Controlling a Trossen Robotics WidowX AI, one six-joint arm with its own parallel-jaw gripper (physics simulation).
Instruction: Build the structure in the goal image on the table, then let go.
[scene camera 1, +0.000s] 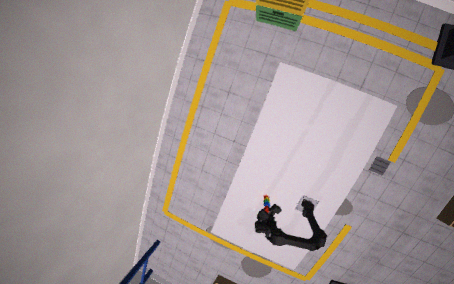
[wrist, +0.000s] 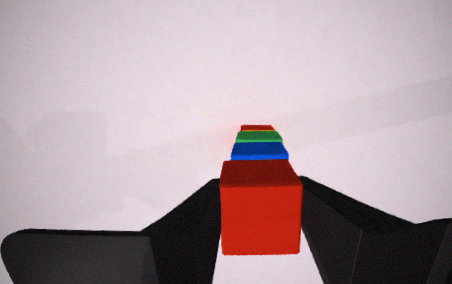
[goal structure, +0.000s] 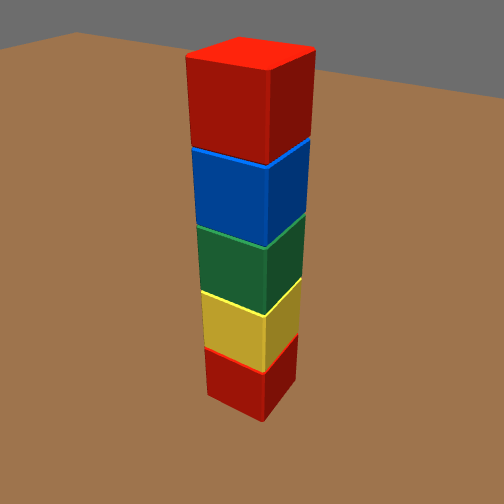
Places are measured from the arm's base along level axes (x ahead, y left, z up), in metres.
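Where they show: gripper, fingertip midpoint: (scene camera 1: 266, 208) (wrist: 257, 186); arm's base at its link origin: (scene camera 1: 306, 203).
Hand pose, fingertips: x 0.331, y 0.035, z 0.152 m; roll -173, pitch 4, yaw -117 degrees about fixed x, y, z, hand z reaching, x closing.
Note:
Things, the pixels of their top centre, and the offset from my fingertips. Level surfaces: height alone.
- blue block at its top centre: (wrist: 260, 181) (scene camera 1: 267, 206) 0.009 m back, 0.002 m left, 0.030 m down
- green block at its top centre: (wrist: 259, 161) (scene camera 1: 266, 203) 0.007 m back, 0.000 m left, 0.063 m down
- white table at its surface level: 0.162 m down
My gripper (scene camera 1: 267, 210) (wrist: 257, 186) is shut on a red block (wrist: 261, 220), with one black finger at each side of it. In the wrist view, a blue block (scene camera 1: 267, 204) (wrist: 260, 149) shows just beyond the held block, which hides part of it. Past it come a green block (scene camera 1: 266, 200) (wrist: 259, 136), a thin strip of yellow and another red block (wrist: 257, 128), in one line. I cannot tell whether the held block touches the blue one.
The arm bends across the lower part of the white table (scene camera 1: 310, 115) from its base plate at the right. Yellow lines (scene camera 1: 195, 110) mark the floor around the table. A green crate (scene camera 1: 278, 18) stands beyond the table's far end, and a dark box (scene camera 1: 444, 47) stands at the upper right.

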